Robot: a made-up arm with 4 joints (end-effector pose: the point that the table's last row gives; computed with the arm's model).
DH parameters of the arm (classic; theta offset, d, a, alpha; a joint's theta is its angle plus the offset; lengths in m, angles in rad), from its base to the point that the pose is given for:
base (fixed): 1.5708 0.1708 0 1.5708
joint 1: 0 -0.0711 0.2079 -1.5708
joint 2: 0 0.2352 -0.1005 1.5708
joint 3: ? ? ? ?
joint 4: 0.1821 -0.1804 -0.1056 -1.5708
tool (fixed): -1.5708 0.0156 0 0
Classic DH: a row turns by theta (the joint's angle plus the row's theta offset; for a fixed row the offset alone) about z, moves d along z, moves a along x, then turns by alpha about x.
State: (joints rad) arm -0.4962 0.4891 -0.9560 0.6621
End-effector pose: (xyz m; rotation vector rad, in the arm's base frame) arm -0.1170 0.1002 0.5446 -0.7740 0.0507 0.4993
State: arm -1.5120 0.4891 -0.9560 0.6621
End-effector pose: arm -0.1170 0.3705 0.2826 -1.7654 0.3210 0.4602
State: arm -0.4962 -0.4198 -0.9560 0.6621
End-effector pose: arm -0.3342 0.2330 0.4727 -0.7782 -0.0435 -0.4286
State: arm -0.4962 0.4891 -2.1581 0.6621
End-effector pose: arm -0.2212 0.2919 0.4874 -1.9463 -0.2774 0.5078
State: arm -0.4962 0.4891 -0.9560 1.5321
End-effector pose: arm -0.1168 0.0570 0.4657 0.0783 0.2499 0.4206
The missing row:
joint 3: -0.1821 0 -0.1054 0
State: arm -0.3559 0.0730 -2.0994 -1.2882
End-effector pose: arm -0.2559 0.3406 0.3368 2.5382 0.0969 -0.0053
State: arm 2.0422 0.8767 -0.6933 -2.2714
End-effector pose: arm -0.1394 -0.2981 0.0525 -0.8610 -0.5402 -0.7284
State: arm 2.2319 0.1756 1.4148 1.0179
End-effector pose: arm -0.2373 -0.1123 0.2253 -1.6140 -0.0197 -0.1953
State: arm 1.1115 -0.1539 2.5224 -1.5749
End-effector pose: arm -0.2649 -0.0143 0.3288 2.0543 0.0151 -0.1842
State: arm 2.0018 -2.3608 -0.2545 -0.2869
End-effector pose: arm -0.1390 -0.5383 0.5096 0.6794 2.3651 -0.7295
